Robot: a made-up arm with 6 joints.
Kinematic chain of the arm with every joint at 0, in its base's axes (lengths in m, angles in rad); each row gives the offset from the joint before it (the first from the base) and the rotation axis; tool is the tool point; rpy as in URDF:
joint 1: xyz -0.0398 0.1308 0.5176 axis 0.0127 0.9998 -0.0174
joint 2: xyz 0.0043 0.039 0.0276 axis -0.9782 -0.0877 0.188
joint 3: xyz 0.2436 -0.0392 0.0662 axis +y
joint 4: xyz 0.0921 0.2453 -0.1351 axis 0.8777 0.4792 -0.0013
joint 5: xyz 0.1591 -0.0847 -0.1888 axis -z
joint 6: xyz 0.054 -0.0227 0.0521 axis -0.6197 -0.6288 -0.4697
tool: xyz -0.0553 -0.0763 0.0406 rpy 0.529 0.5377 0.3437
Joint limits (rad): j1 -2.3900..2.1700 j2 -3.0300..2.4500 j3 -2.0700..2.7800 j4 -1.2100..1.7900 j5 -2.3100..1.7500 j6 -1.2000..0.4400
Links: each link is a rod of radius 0.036 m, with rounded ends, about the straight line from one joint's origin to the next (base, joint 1, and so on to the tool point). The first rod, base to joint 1, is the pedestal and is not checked.
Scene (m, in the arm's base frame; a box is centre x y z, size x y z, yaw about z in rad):
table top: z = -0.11
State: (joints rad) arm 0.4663 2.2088 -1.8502 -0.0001 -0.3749 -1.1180
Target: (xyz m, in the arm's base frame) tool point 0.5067 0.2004 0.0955
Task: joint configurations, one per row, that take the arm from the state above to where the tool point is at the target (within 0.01 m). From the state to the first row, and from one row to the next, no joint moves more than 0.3 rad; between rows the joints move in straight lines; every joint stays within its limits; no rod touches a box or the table.
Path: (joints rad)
1: 0.4666 2.2226 -1.6009 0.1158 -0.2880 -1.0866
2: 0.4670 2.2364 -1.3516 0.2318 -0.2011 -1.0552
3: 0.4673 2.2502 -1.1023 0.3477 -0.1143 -1.0238
4: 0.4677 2.2640 -0.8530 0.4636 -0.0274 -0.9924
5: 0.4680 2.2778 -0.6037 0.5796 0.0595 -0.9611

